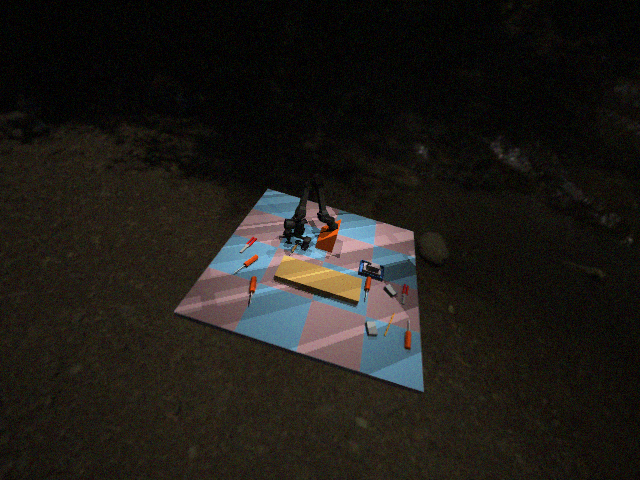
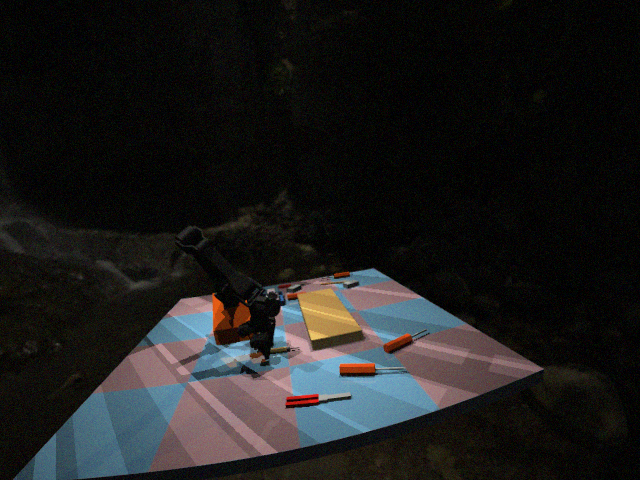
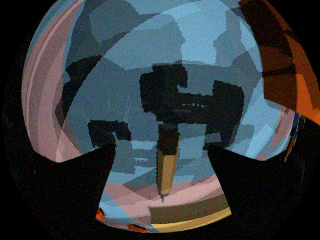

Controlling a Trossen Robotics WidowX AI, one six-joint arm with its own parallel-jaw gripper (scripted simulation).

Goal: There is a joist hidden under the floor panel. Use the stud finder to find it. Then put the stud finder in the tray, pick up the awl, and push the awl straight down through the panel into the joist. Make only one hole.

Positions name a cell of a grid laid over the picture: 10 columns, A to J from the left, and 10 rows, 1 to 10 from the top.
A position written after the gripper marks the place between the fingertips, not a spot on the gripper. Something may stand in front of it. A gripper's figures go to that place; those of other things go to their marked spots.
Labels:
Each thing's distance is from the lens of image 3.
gripper (image 3: F7): 10 cm
awl (image 3: F6): 8 cm

